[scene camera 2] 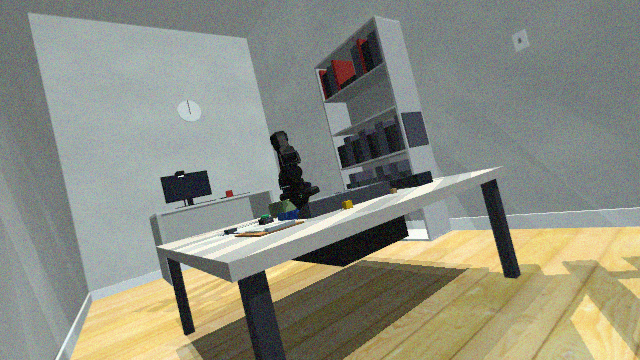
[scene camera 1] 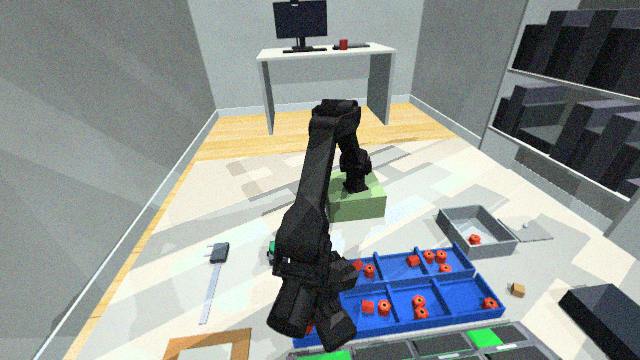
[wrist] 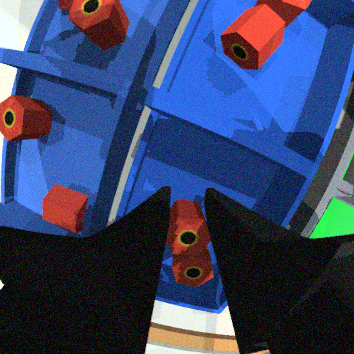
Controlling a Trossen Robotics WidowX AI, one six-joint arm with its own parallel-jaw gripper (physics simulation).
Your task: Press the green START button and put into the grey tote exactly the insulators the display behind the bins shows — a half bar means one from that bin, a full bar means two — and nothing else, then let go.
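Frame: origin at the arm's base, x ahead, y left, z up, level; millimetres.
Where they show: gripper, fingertip midpoint: (scene camera 1: 324, 313) (wrist: 187, 194); arm's base at its link origin: (scene camera 1: 355, 186).
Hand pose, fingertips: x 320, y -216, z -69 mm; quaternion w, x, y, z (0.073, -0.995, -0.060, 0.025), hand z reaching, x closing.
Note:
Things, the pixels of their top centre, and the offset from my fingertips. "*": a spot on its surface instead.
- red hexagonal insulator at its top centre: (wrist: 187, 237) dy -18, dx +3, dz +16 mm
- second insulator at its top centre: (wrist: 192, 272) dy -43, dx +11, dz +16 mm
- grey tote at its top centre: (scene camera 1: 476, 223) dy +465, dx -76, dz +40 mm
- green START button at its top centre: (scene camera 1: 277, 244) (scene camera 2: 264, 214) dy -63, dx -204, dz +26 mm
- grey caliper at its top centre: (scene camera 1: 207, 273) (scene camera 2: 232, 229) dy -244, dx -192, dz +5 mm
- wooden board at a spot on its surface: (scene camera 1: 204, 339) * dy -247, dx -36, dz -8 mm
- small yellow block at its top centre: (scene camera 2: 346, 201) dy +7, dx +235, dz +13 mm
My gripper (wrist: 187, 194) (scene camera 1: 311, 326) is down in the front left compartment of the blue bin tray (scene camera 1: 426, 321) (wrist: 225, 165) (scene camera 2: 288, 214). Its fingers are shut on a red hexagonal insulator (wrist: 187, 228). A second insulator (wrist: 192, 270) lies just behind it in the same compartment. More red insulators sit in the other compartments, such as one in the middle front (scene camera 1: 384, 306) and one seen by the wrist (wrist: 251, 36). The grey tote (scene camera 1: 454, 232) stands right of the bins with one insulator (scene camera 1: 474, 238) inside. The green START button (scene camera 1: 272, 246) (scene camera 2: 265, 216) is partly hidden behind the arm. The display (scene camera 1: 483, 337) (wrist: 335, 221) shows a green bar.
A grey caliper (scene camera 1: 213, 278) lies at the left. A wooden board (scene camera 1: 204, 339) sits at the front left. The arm stands on a green block (scene camera 1: 358, 205). A small yellow block (scene camera 2: 347, 204) lies on the table. A desk with a monitor (scene camera 1: 301, 19) stands behind.

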